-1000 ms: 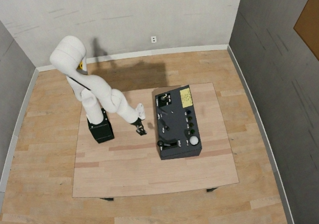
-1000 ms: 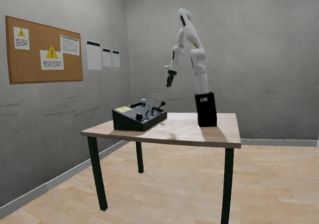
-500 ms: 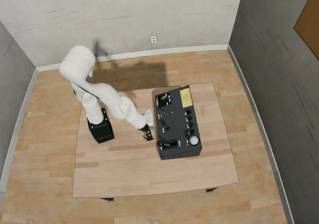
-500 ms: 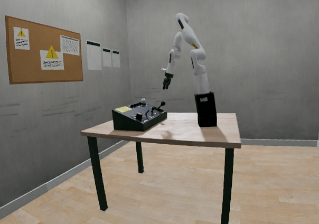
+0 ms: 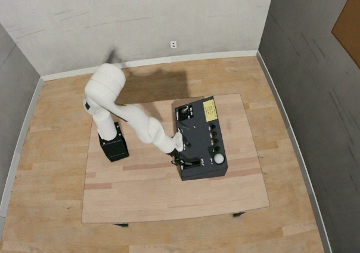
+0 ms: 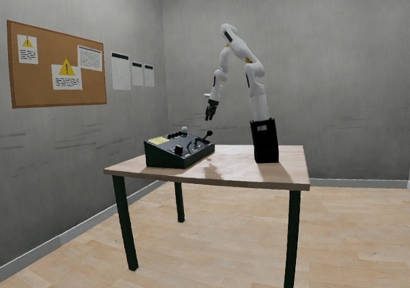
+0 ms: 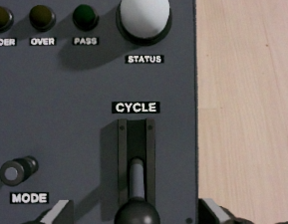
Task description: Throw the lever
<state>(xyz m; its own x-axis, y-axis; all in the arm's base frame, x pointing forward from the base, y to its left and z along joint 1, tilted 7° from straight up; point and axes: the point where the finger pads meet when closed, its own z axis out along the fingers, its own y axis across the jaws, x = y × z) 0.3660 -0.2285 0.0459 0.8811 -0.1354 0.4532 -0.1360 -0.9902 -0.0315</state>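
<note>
Right now my hand is 40 mm short of the lever, 10 mm to the left of it and 130 mm above it. Round my hand: mode control 70 mm ahead, 110 mm to the left, 150 mm below; check toggle 80 mm ahead, 230 mm to the left, 140 mm below.
</note>
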